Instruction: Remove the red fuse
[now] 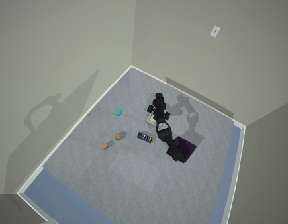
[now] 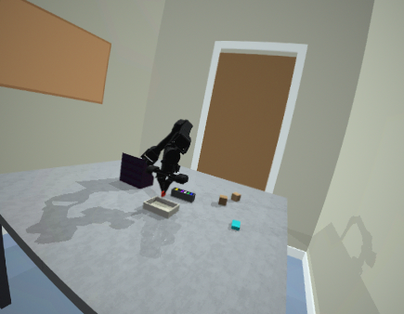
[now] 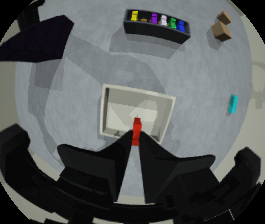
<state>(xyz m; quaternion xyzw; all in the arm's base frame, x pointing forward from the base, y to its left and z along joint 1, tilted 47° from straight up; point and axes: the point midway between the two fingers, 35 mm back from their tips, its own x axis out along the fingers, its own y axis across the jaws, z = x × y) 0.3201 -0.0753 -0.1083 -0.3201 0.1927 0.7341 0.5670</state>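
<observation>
Right now my gripper tip is 1 cm above the red fuse. The rest, counted from my gripper tip: cyan cube 31 cm ahead, 16 cm to the left, 8 cm below; then beige tray 8 cm below.
</observation>
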